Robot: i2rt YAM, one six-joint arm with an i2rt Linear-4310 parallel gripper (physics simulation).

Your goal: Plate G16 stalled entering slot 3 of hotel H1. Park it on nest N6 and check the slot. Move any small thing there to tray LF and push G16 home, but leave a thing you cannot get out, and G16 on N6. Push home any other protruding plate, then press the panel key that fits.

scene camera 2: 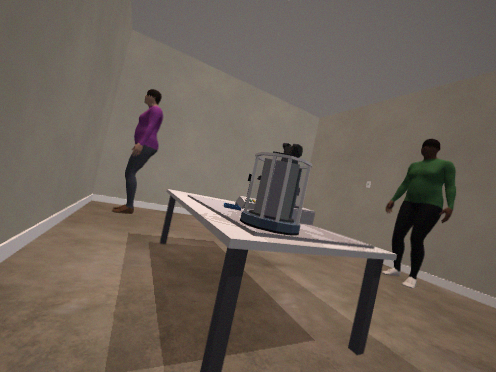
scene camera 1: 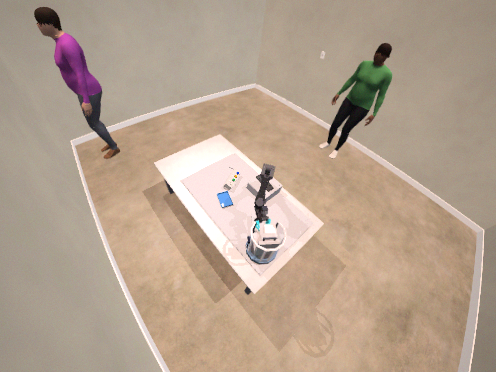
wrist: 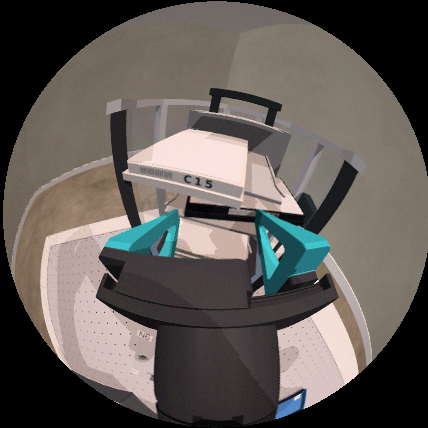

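Round plate rack (wrist: 318, 179) visible.
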